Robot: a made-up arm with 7 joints. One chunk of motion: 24 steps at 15 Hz.
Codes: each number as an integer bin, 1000 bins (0 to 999) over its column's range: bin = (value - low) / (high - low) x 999, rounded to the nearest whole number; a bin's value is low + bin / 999 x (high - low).
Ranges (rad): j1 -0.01..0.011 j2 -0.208..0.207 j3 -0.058..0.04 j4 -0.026..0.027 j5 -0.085..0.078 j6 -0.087..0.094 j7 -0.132..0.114
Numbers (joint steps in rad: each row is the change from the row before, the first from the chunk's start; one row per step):
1: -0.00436 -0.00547 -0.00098 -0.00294 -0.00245 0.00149 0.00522
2: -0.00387 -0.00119 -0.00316 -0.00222 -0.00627 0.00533 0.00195
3: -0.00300 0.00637 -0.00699 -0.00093 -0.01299 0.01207 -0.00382
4: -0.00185 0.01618 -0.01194 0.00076 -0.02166 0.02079 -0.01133
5: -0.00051 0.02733 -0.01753 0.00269 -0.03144 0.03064 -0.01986
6: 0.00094 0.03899 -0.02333 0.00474 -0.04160 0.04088 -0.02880
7: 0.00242 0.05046 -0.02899 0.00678 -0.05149 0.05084 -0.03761
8: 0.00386 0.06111 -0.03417 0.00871 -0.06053 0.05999 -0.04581
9: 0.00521 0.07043 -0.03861 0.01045 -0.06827 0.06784 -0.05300
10: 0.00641 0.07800 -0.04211 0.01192 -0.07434 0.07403 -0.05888
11: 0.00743 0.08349 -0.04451 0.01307 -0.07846 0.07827 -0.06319
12: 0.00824 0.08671 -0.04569 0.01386 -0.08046 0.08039 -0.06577
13: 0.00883 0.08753 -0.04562 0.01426 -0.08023 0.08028 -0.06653
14: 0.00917 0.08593 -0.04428 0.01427 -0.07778 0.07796 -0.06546
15: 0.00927 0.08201 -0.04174 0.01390 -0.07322 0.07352 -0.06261
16: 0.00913 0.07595 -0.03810 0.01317 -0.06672 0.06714 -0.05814
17: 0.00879 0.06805 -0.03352 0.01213 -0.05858 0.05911 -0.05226
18: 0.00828 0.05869 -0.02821 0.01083 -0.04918 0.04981 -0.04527
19: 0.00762 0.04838 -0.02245 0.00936 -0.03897 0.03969 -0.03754
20: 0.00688 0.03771 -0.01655 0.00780 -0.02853 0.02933 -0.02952
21: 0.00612 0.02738 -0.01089 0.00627 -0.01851 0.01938 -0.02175
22: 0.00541 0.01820 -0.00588 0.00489 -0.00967 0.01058 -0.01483
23: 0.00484 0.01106 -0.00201 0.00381 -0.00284 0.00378 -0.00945
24: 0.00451 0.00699 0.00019 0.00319 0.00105 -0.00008 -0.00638
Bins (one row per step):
1: 268 488 581 435 506 488 557
2: 292 498 559 448 483 510 544
3: 333 516 520 473 441 547 521
4: 388 540 470 504 388 595 490
5: 451 566 413 541 328 649 455
6: 520 595 353 579 266 706 419
7: 591 622 296 618 205 761 383
8: 659 648 243 654 150 811 350
9: 724 670 198 687 103 855 321
10: 781 688 162 715 65 889 297
11: 829 702 138 736 40 912 279
12: 868 709 125 751 28 924 269
13: 896 711 126 759 29 923 266
14: 912 708 140 759 44 910 270
15: 917 698 166 752 72 886 282
16: 910 684 203 738 112 851 300
17: 894 665 250 719 162 806 324
18: 870 642 304 694 220 755 352
19: 838 617 362 667 282 699 384
20: 803 591 423 637 346 642 416
21: 767 567 480 608 408 587 448
22: 733 545 531 582 462 539 476
23: 706 527 571 562 504 501 498
24: 690 518 593 550 527 480 510

